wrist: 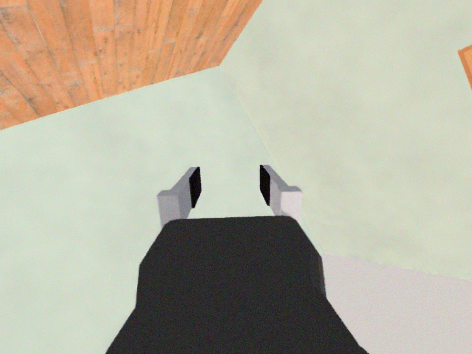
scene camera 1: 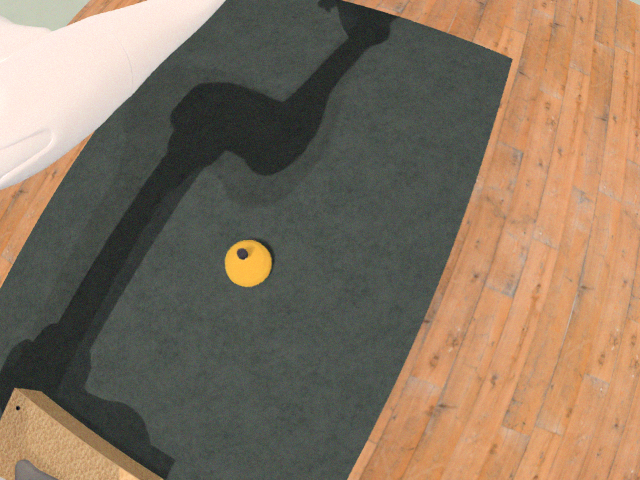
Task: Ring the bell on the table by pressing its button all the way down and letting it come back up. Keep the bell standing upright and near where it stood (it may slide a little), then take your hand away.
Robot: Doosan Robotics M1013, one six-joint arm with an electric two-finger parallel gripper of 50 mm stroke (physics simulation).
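Frame: origin at the arm's base, x left, y back, z up, level; centimetres.
Seen in the pictures: gripper, fingertip midpoint: (wrist: pixel 230 178).
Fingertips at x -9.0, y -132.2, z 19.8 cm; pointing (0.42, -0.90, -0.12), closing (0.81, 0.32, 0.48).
Observation:
Offsets run from my fingertips to a thing's top centre. Level surfaces: height alone.
The bell {dx -12.6, dy +74.8, dz -20.9 cm} (scene camera 1: pixel 249 268) is a round yellow dome with a small dark button {dx -12.6, dy +74.8, dz -20.9 cm} (scene camera 1: pixel 241 253) on top. It stands upright on the dark mat {dz -27.5 cm} (scene camera 1: pixel 361 248) near the middle of the scene view. My gripper (wrist: pixel 230 178) is open in the wrist view, its two black-padded fingers wide apart with nothing between them. The gripper does not show in the scene view, and the bell does not show in the wrist view, so the gripper is away from the bell.
The white arm (scene camera 1: pixel 77 77) crosses the upper left of the scene view, and its shadow falls across the mat. A tan box-like object (scene camera 1: pixel 62 444) stands at the lower left. The wooden surface (scene camera 1: pixel 558 258) (wrist: pixel 115 45) extends beyond the mat.

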